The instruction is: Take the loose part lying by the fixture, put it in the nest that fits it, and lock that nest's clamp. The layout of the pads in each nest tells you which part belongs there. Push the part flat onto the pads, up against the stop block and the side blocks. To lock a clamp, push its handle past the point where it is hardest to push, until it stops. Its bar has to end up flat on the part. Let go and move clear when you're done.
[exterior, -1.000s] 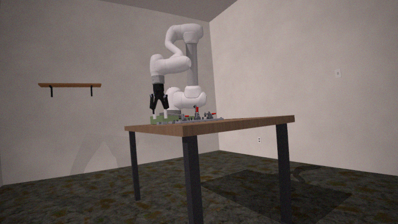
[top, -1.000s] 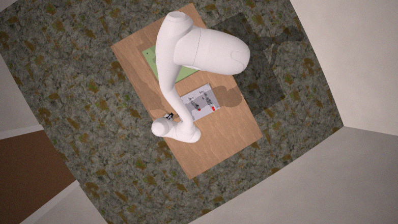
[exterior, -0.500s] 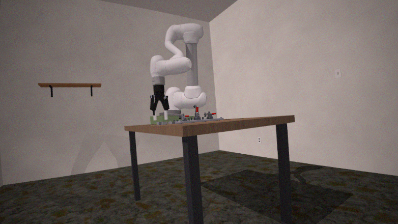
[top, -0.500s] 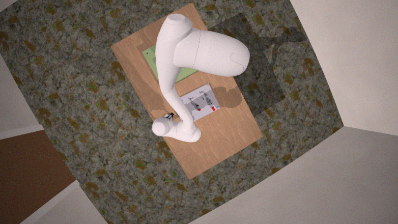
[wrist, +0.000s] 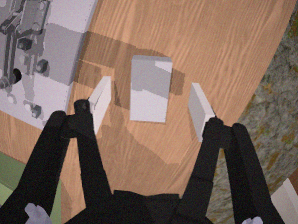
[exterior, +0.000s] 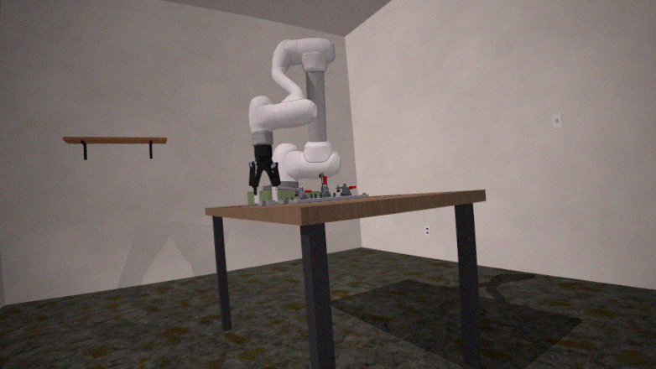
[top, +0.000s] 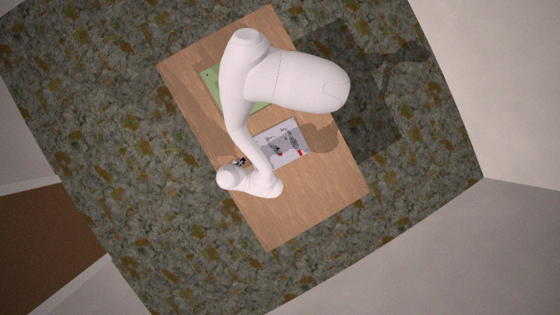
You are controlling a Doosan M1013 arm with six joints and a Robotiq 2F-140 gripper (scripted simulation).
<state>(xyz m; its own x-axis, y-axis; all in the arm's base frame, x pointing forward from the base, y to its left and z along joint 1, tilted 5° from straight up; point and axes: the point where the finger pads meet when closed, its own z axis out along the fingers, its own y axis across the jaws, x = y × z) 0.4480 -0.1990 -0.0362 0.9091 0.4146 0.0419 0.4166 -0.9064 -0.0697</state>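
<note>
The loose part lies 3 cm below my hand. Round my hand: grey fixture plate 26 cm to the left, 3 cm below, 2 cm behind.
</note>
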